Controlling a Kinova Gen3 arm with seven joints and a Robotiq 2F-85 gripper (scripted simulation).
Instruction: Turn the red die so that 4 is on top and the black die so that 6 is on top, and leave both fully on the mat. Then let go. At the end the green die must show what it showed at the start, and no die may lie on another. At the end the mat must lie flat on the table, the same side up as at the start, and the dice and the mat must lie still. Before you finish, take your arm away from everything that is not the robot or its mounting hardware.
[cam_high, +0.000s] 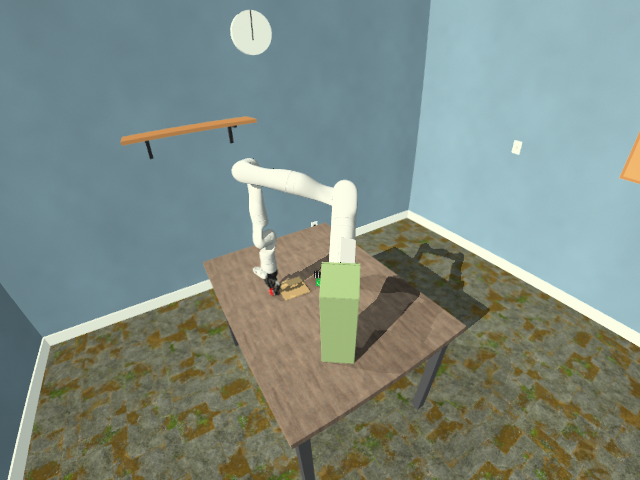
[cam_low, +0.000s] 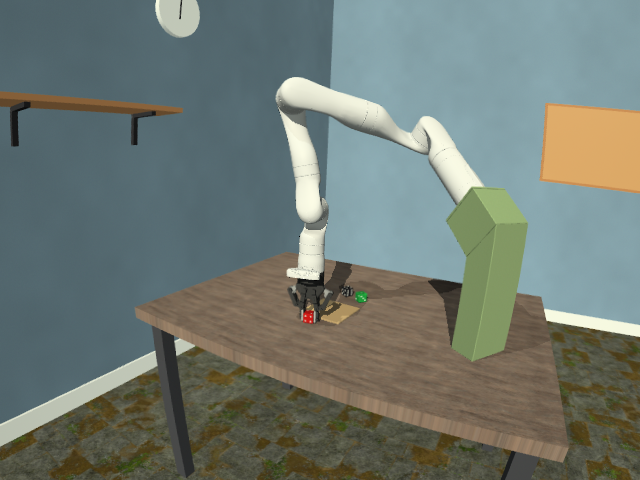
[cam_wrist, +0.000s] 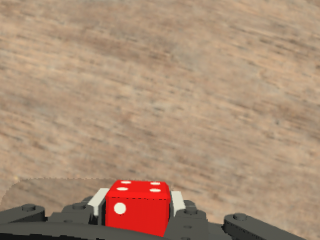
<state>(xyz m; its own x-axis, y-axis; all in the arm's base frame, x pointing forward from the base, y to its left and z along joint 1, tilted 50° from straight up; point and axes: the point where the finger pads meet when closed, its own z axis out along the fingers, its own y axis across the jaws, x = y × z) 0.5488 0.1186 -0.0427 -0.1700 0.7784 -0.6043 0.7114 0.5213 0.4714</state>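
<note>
Now: the tan mat 20 mm behind my hand, 100 mm to the right of it and 20 mm below it. Round my hand: black die 260 mm to the right; green die 70 mm behind, 240 mm to the right; red die right at my hand.
</note>
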